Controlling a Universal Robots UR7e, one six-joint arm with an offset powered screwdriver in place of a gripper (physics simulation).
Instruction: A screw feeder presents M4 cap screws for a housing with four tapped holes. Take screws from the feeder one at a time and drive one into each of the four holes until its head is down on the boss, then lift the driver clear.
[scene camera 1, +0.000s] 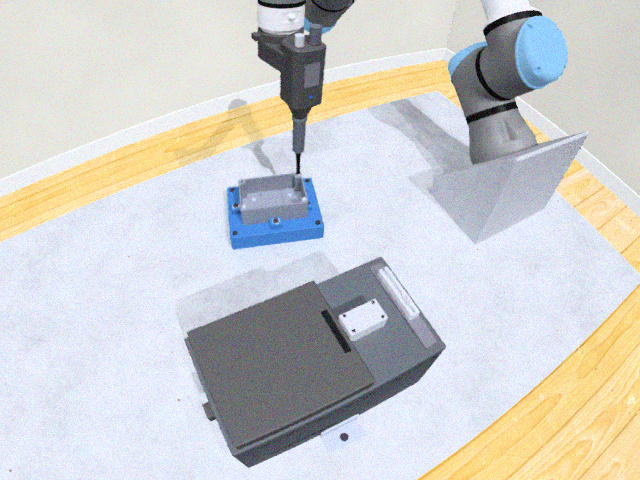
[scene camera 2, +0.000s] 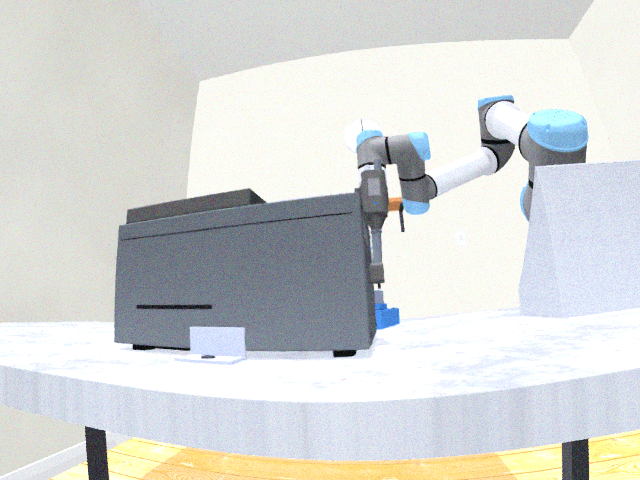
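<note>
My screwdriver (scene camera 1: 298, 172) (scene camera 2: 378, 284) points straight down. Its thin dark bit ends at the far right corner of the grey housing (scene camera 1: 274, 212) (scene camera 2: 378, 297), at or just above the boss there; contact cannot be made out. Whether a screw is on the bit is too small to tell. The open-topped housing sits in a blue fixture (scene camera 1: 279, 238) (scene camera 2: 387, 317). Its hole contents are too small to judge. The dark grey screw feeder (scene camera 1: 279, 361) (scene camera 2: 242, 279) stands in front of the fixture in scene camera 1 and hides part of it in scene camera 2.
A white block (scene camera 1: 363, 318) with dark dots sits on the feeder's lower top, beside a pale strip (scene camera 1: 398, 291). A small pale bracket (scene camera 1: 336, 439) (scene camera 2: 217, 341) stands at the feeder's side. A grey slanted panel (scene camera 1: 506, 191) (scene camera 2: 584, 242) stands by the arm base.
</note>
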